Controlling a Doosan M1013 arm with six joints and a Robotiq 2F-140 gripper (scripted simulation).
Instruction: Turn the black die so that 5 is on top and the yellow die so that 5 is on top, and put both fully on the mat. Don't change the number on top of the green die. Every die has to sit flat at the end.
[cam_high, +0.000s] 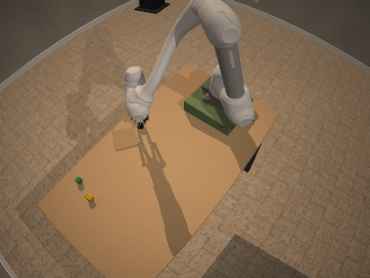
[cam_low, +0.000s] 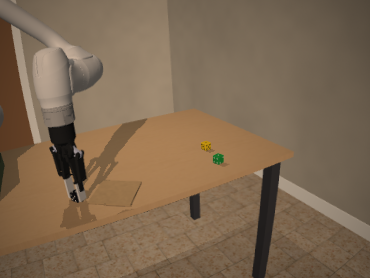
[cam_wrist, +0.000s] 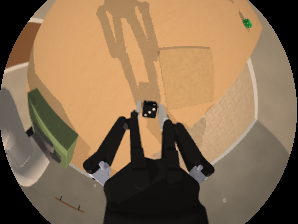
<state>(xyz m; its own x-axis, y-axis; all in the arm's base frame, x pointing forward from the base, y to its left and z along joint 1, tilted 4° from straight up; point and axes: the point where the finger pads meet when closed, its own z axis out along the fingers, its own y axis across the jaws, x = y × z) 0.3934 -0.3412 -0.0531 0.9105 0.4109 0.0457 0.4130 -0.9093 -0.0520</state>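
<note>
Now: hand 2 cm above the black die. From my hand the other things lie so: mat 12 cm ahead, 4 cm to the right, 4 cm below; then green die 50 cm ahead, 12 cm to the right, 2 cm below; then yellow die 55 cm ahead, 2 cm below.
</note>
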